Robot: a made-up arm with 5 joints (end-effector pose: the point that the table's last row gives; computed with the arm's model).
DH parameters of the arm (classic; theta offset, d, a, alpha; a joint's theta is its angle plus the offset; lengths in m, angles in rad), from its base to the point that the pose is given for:
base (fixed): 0 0 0.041 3.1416
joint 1: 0 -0.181 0.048 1.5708
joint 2: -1.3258 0 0.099 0
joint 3: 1.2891 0 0.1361 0
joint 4: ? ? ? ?
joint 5: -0.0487 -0.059 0 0
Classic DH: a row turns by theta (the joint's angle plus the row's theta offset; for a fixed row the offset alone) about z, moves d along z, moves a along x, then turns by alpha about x.
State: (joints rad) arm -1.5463 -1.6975 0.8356 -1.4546 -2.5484
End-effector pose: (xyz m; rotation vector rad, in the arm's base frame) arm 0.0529 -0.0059 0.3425 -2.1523 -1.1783 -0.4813
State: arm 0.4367 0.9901 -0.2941 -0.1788 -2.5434
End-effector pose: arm 0.3081 -0.1379 0.1011 1.3497 -0.7252 -2.6304
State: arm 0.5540 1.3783 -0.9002 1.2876 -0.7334
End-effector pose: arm 0.2545 -0.1462 0.0598 -0.0239 0.2089 -1.3316
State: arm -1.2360 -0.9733 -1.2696 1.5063 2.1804
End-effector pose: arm 0.0317 -0.0632 0.3978 1.2088 2.5162 -1.2292
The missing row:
joint 4: -1.534 -0.012 0 1.5708
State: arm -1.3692 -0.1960 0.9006 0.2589 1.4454
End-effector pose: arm 0.0915 0.1870 0.1471 -0.0116 -0.8455 2.6517
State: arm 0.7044 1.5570 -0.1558 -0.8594 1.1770
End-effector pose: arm 0.2030 -0.1534 -0.0053 -0.8220 -0.6307 0.3856
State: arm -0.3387 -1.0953 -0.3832 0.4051 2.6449
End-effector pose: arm 0.0538 -0.0082 0.4341 -2.7086 -1.2819 0.7571
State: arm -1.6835 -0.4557 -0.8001 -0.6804 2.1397
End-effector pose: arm 0.0480 0.0447 0.4638 -0.6036 -2.9212 -0.5236
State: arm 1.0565 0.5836 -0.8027 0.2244 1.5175
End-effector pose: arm 0.1839 -0.2772 0.2820 -1.5004 -0.4776 0.3240
